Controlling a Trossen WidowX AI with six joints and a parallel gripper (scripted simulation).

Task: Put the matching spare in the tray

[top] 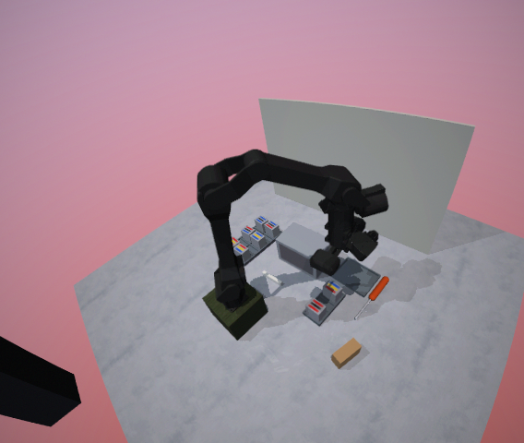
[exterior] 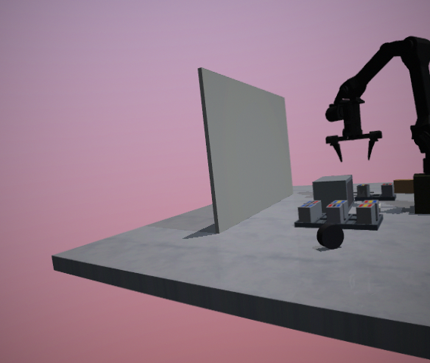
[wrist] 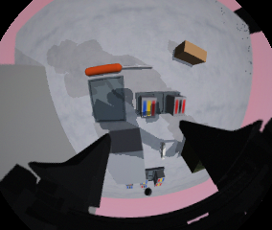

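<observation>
The dark rack is 13 cm below my gripper tip and 6 cm behind it. Also, from my gripper tip: flat grey tray 14 cm below, 8 cm ahead, 2 cm to the right; then cardboard box 15 cm behind, 14 cm to the right, 12 cm below; then mounted unit 17 cm to the left, 9 cm below, 4 cm ahead.
</observation>
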